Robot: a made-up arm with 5 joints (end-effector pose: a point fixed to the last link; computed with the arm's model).
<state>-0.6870 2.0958 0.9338 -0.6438 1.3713</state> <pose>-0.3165 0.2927 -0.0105 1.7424 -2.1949 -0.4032</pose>
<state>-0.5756 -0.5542 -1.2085 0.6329 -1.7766</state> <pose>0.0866 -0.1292 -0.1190 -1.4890 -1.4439 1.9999</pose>
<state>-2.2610 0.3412 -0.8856 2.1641 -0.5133</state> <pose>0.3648 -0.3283 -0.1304 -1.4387 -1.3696 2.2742</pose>
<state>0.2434 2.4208 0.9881 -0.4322 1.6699</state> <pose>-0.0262 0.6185 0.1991 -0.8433 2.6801 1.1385</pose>
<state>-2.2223 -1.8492 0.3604 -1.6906 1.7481</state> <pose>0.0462 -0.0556 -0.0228 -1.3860 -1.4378 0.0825</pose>
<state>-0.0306 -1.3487 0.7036 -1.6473 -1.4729</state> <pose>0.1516 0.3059 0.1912 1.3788 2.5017 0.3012</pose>
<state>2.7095 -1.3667 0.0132 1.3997 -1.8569</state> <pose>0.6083 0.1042 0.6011 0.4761 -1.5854 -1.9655</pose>
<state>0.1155 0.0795 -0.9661 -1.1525 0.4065</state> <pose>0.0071 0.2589 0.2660 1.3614 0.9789 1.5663</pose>
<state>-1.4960 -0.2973 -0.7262 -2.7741 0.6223</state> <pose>-0.2951 -0.2189 0.0095 -2.0105 1.8086 1.1779</pose>
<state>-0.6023 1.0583 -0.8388 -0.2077 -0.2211</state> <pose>0.0473 0.0910 0.2512 1.1344 1.6727 1.8170</pose>
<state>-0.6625 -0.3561 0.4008 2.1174 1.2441</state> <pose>-0.2404 -0.0712 -0.2714 -2.5926 0.1883 1.2518</pose>
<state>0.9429 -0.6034 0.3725 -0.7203 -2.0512</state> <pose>0.4216 0.2835 0.2652 1.7656 2.0869 -0.4453</pose>
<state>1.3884 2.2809 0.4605 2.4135 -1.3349</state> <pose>0.3887 -0.0893 0.2047 -2.2062 -1.1405 0.2008</pose>
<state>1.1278 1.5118 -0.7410 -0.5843 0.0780</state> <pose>-0.0095 0.2723 0.3112 0.9210 -0.3537 1.3653</pose>
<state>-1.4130 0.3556 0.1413 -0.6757 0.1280</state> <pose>-0.1051 0.2124 0.0627 0.4472 -2.8322 -0.5417</pose>
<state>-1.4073 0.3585 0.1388 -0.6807 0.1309</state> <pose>-0.1054 0.2127 0.0649 0.4465 -2.8296 -0.5583</pose>
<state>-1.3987 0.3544 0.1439 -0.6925 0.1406</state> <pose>-0.1065 0.2131 0.0662 0.4458 -2.8167 -0.5707</pose>
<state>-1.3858 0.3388 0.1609 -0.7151 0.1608</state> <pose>-0.1088 0.2135 0.0661 0.4445 -2.7874 -0.5761</pose>
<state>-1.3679 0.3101 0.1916 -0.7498 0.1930</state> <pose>-0.1124 0.2142 0.0645 0.4413 -2.7384 -0.5737</pose>
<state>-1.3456 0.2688 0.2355 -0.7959 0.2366</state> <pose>-0.1170 0.2149 0.0621 0.4349 -2.6688 -0.5644</pose>
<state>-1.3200 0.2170 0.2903 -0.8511 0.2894</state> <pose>-0.1218 0.2157 0.0596 0.4234 -2.5801 -0.5509</pose>
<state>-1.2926 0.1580 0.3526 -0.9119 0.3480</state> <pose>-0.1264 0.2166 0.0579 0.4060 -2.4761 -0.5362</pose>
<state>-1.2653 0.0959 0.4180 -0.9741 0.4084</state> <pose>-0.1299 0.2174 0.0574 0.3833 -2.3631 -0.5231</pose>
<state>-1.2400 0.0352 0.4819 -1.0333 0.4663</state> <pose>-0.1322 0.2182 0.0581 0.3577 -2.2492 -0.5131</pose>
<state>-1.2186 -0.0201 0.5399 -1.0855 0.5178</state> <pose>-0.1331 0.2188 0.0596 0.3317 -2.1434 -0.5058</pose>
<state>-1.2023 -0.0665 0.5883 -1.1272 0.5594</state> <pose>-0.1330 0.2193 0.0612 0.3080 -2.0542 -0.5001</pose>
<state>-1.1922 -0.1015 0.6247 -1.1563 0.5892</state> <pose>-0.1325 0.2196 0.0622 0.2890 -1.9877 -0.4939</pose>
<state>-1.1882 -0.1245 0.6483 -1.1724 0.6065</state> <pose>-0.1320 0.2195 0.0622 0.2753 -1.9466 -0.4858</pose>
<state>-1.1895 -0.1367 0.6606 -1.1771 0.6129</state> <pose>-0.1318 0.2193 0.0612 0.2669 -1.9284 -0.4754</pose>
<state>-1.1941 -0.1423 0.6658 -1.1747 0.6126</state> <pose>-0.1319 0.2189 0.0594 0.2617 -1.9247 -0.4631</pose>
